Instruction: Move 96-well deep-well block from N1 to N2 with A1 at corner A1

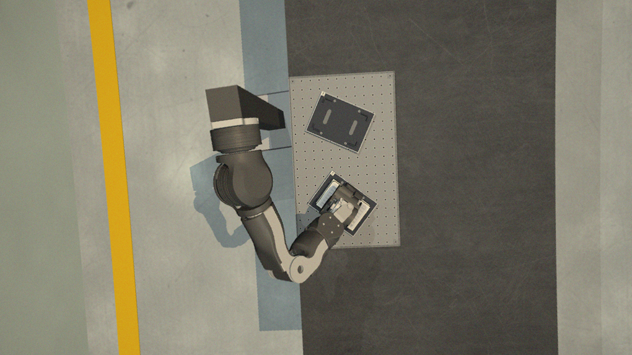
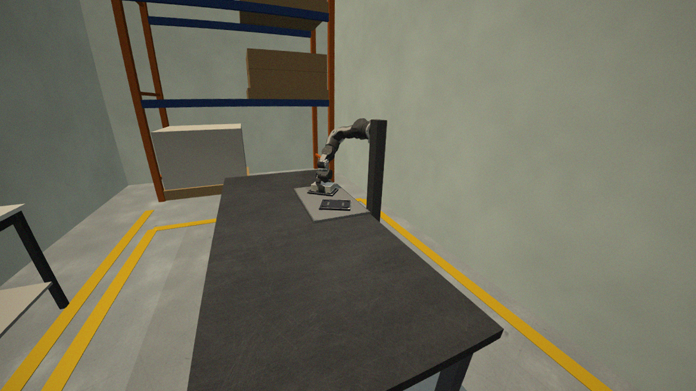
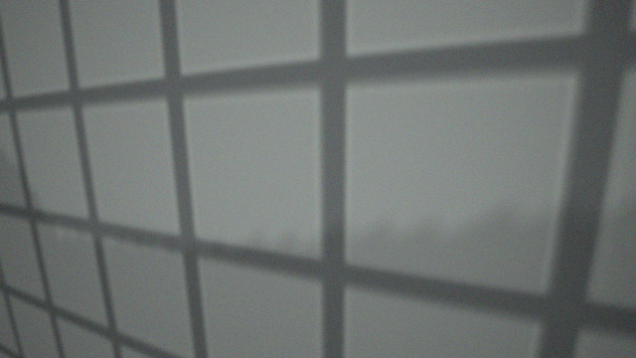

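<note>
The A1 corner mark lies 9 cm to the left of my hand and 2 cm behind it. Round my hand: cream 96-well deep-well block (2 cm above).
</note>
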